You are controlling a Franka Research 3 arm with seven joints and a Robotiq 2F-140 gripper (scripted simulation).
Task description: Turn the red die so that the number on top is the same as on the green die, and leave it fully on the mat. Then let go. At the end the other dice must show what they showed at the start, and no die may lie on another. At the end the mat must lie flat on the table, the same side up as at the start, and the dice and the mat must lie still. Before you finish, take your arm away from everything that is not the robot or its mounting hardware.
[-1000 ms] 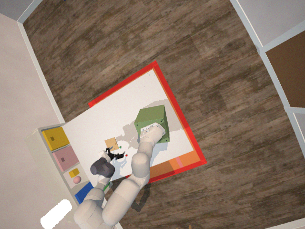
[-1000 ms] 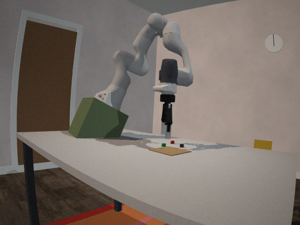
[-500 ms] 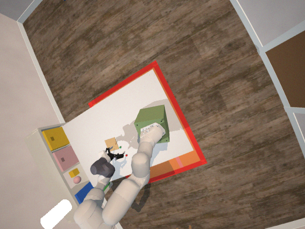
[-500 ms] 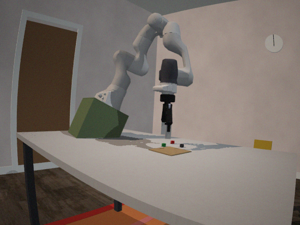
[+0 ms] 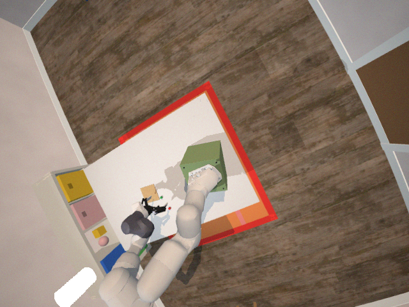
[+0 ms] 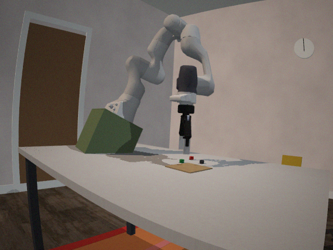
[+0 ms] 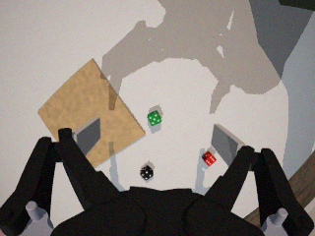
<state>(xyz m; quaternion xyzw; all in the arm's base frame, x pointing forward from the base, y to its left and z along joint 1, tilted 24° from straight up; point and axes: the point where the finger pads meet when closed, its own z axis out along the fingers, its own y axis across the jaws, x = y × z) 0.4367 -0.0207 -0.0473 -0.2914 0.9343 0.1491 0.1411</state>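
My gripper is now 5 cm above the green die and 1 cm to the left of it. From my hand the other things lie so: tan mat (9 cm to the right, 7 cm ahead, 6 cm below); black die (8 cm ahead, 5 cm below, 4 cm to the left); red die (11 cm to the left, 5 cm below, 1 cm behind).
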